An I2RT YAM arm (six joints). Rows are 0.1 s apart.
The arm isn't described. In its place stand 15 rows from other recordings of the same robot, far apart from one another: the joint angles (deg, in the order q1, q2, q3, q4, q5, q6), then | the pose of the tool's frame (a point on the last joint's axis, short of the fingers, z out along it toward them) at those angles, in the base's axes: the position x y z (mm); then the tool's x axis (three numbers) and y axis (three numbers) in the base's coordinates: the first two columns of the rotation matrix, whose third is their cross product.
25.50 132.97 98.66 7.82 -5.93 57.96 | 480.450 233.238 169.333 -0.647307 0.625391 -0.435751 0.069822 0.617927 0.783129
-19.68 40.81 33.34 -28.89 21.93 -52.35 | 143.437 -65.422 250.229 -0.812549 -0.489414 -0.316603 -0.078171 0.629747 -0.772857
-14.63 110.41 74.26 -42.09 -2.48 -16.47 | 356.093 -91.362 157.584 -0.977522 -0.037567 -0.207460 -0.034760 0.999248 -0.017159
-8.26 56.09 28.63 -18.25 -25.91 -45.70 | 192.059 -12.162 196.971 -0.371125 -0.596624 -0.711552 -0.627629 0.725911 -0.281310
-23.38 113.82 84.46 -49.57 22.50 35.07 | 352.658 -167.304 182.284 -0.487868 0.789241 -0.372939 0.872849 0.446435 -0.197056
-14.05 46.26 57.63 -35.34 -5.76 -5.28 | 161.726 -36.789 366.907 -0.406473 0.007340 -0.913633 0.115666 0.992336 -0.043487
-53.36 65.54 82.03 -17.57 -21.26 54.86 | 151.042 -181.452 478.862 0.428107 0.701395 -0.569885 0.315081 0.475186 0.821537
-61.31 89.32 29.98 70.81 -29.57 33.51 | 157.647 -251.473 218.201 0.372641 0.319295 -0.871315 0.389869 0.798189 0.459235
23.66 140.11 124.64 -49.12 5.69 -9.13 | 479.210 206.107 176.446 -0.759673 -0.505224 -0.409446 -0.487076 0.859222 -0.156506
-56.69 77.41 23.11 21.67 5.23 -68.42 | 132.562 -207.638 148.189 -0.922012 -0.283150 -0.264044 0.046239 0.596586 -0.801216
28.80 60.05 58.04 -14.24 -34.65 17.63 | 195.577 130.618 364.715 -0.498600 0.010213 -0.866772 -0.759292 0.477243 0.442397
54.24 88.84 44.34 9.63 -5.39 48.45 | 185.021 262.638 185.950 -0.859911 0.080895 -0.503993 -0.315683 0.691613 0.649627
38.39 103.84 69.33 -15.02 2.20 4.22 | 306.648 241.216 197.117 -0.638885 -0.412378 -0.649439 -0.555517 0.831296 0.018637
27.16 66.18 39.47 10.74 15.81 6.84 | 238.676 111.551 268.706 -0.267607 -0.008502 -0.963491 -0.175535 0.983657 0.040074
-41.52 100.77 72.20 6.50 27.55 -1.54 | 296.826 -284.786 268.714 -0.305643 0.238776 -0.921720 0.900754 0.386249 -0.198631
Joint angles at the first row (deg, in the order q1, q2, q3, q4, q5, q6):
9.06 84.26 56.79 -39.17 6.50 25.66
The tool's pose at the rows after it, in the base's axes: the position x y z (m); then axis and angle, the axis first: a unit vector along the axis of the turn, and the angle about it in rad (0 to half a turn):
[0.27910, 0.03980, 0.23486, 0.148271, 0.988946, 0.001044, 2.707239]
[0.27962, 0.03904, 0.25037, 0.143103, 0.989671, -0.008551, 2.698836]
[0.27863, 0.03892, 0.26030, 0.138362, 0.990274, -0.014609, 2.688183]
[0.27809, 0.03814, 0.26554, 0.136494, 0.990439, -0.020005, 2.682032]
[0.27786, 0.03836, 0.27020, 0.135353, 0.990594, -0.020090, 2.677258]
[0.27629, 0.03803, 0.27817, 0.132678, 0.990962, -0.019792, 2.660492]
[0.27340, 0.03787, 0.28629, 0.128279, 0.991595, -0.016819, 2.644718]
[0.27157, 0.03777, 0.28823, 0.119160, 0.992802, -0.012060, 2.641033]
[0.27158, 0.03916, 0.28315, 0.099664, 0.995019, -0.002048, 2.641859]
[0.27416, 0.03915, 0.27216, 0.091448, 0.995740, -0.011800, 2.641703]
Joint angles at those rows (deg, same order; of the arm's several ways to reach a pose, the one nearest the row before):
9.02 83.19 60.12 -43.03 7.18 24.55
8.98 82.75 63.23 -46.36 8.18 23.68
9.07 82.19 64.92 -48.16 8.90 23.04
9.01 81.91 65.82 -49.12 9.49 22.61
9.07 81.74 66.68 -49.89 9.57 22.50
9.07 81.01 67.69 -50.66 9.71 22.07
9.11 80.04 68.54 -51.48 9.53 21.56
9.06 79.50 68.47 -51.54 8.82 20.59
9.15 79.36 67.17 -50.04 7.28 18.79
9.16 79.98 65.20 -47.61 8.09 17.67

